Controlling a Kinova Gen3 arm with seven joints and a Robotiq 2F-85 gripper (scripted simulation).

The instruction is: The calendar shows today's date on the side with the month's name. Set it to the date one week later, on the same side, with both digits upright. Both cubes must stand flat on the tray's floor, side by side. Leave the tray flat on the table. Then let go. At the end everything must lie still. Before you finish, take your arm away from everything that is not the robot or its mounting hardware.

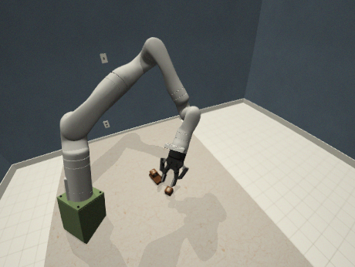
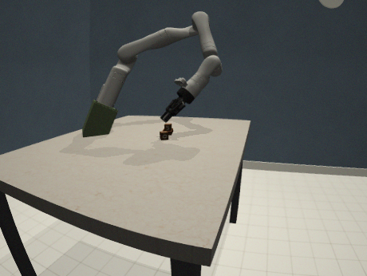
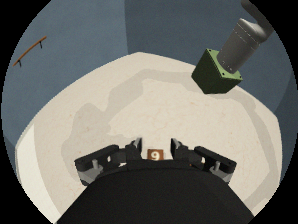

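Right now the brown digit cube is 8 cm below my hand, 1 cm to the right of it and 1 cm behind it. From my hand the other things lie so: brown calendar tray (10 cm to the left, 8 cm below, 4 cm behind).
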